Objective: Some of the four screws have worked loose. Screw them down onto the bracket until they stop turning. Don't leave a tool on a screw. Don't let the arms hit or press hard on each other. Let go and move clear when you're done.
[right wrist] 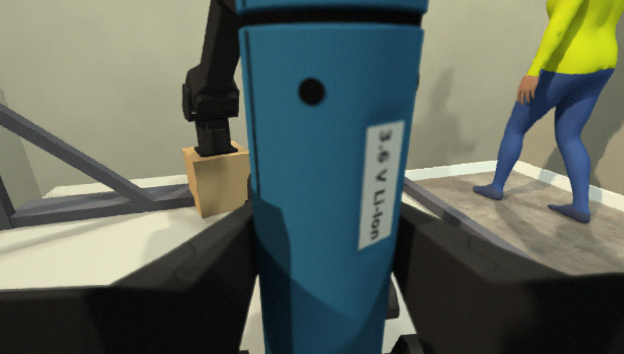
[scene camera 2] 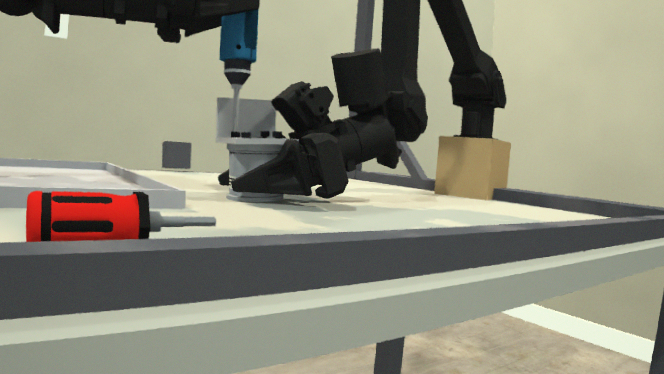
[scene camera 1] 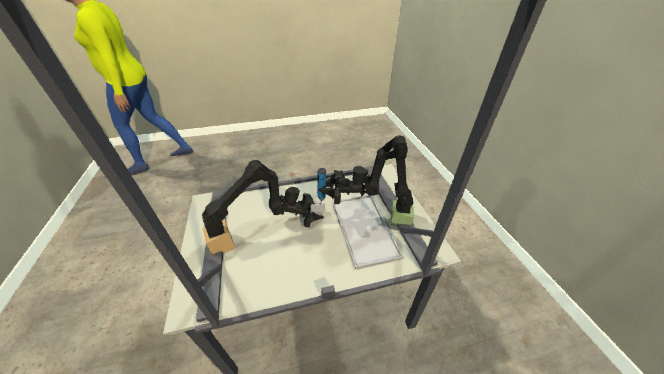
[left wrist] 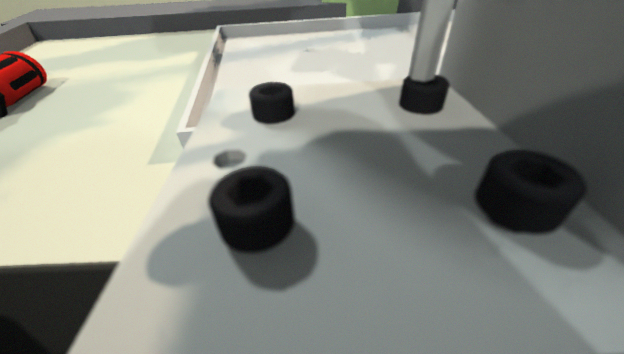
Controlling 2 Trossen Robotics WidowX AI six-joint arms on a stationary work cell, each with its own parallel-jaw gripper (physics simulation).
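Frame: origin at the left arm's base, x right, y down, z ahead, level; metres.
Seen in the pictures: left gripper, between the fingertips: (scene camera 2: 225, 183) (scene camera 1: 323, 213); right gripper, between the fingertips: (right wrist: 321, 211) (scene camera 2: 254, 9) (scene camera 1: 318, 186); left arm's base, origin of its link: (right wrist: 215, 150) (scene camera 1: 215, 230); right arm's base, origin of its link: (scene camera 1: 403, 208).
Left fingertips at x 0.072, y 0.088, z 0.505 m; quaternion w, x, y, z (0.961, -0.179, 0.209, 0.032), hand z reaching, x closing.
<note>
Pixels of each thing's top centre, then the offset from my left fingertips to it. "spot": a spot on its surface instead.
- blue electric screwdriver, centre of its top: (scene camera 1: 320, 169) dz -0.012, dx +0.009, dy -0.296 m
- far right screw, centre of its top: (left wrist: 428, 79) dz -0.018, dx +0.009, dy -0.057 m
- far left screw, centre of its top: (left wrist: 270, 89) dz -0.005, dx -0.024, dy -0.057 m
- red screwdriver, centre of its top: (scene camera 2: 128, 193) dz +0.206, dx -0.177, dy -0.013 m
- bracket's upright plate, a spot on its surface: (scene camera 2: 260, 112) spot: dz -0.051, dx +0.008, dy -0.082 m
The grey bracket (scene camera 1: 318, 208) (scene camera 2: 257, 142) (left wrist: 375, 280) stands upright on the table. My left gripper (scene camera 2: 230, 181) is shut on its round base, low down. My right gripper (scene camera 1: 324, 190) (right wrist: 321, 211) is shut on the blue electric screwdriver (scene camera 1: 321, 181) (scene camera 2: 239, 40) (right wrist: 330, 165), held upright above the bracket. In the left wrist view its bit (left wrist: 431, 40) meets the head of the far right screw (left wrist: 424, 97). The far left screw (left wrist: 271, 103), near left screw (left wrist: 252, 210) and near right screw (left wrist: 531, 192) carry no tool. How far each screw is in is unclear.
A red screwdriver (scene camera 2: 90, 216) (left wrist: 20, 75) lies on the table. A shallow tray (scene camera 1: 378, 263) (scene camera 2: 150, 197) (left wrist: 202, 100) lies beside the bracket. The bracket's upright plate (scene camera 2: 260, 112) rises behind the screws. Both forearms come close together there. A person (scene camera 1: 112, 55) stands beyond the table.
</note>
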